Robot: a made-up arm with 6 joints.
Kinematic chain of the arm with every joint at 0, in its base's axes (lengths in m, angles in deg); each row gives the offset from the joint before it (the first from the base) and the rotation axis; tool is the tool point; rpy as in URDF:
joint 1: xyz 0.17 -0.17 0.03 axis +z
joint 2: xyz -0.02 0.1 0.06 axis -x
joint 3: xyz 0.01 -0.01 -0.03 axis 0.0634 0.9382 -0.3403
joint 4: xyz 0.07 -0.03 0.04 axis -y
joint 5: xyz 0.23 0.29 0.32 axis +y
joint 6: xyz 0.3 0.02 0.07 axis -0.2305 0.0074 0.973
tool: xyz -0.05 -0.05 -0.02 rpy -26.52 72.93 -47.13
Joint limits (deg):
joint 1: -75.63..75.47
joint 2: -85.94..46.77
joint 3: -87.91..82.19
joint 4: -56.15..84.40
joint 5: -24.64..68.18
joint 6: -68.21..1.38
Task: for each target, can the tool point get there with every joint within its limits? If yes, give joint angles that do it. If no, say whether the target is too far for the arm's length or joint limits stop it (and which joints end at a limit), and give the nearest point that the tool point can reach.
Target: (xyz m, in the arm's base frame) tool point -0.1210 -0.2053 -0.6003
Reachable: no: joint limits stop it (at a limit: joint 1, joint 3, joint 4, joint 6) | nearest point -0.0923 -0.1390 -0.5560 | short by 0.085 m
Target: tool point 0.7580 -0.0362 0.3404
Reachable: yes | joints 1.33 -17.30 68.67 65.08 6.23 -36.22
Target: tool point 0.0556 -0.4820 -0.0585
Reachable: no: joint limits stop it (at a limit: joint 1, joint 2, joint 3, joint 5, joint 6) | nearest point 0.0849 -0.5719 -0.1711 | short by 0.147 m
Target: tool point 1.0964 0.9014 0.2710
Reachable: no: too far | nearest point 0.7474 0.4978 0.1264 | short by 0.553 m
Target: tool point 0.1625 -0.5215 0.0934
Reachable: no: joint limits stop it (at a limit: joint 1, joint 2, joint 4, joint 5, joint 6) | nearest point 0.1984 -0.5742 0.2186 | short by 0.141 m
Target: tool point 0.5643 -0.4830 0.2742
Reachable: yes | joints -44.69 -52.26 47.36 52.76 54.29 -19.41
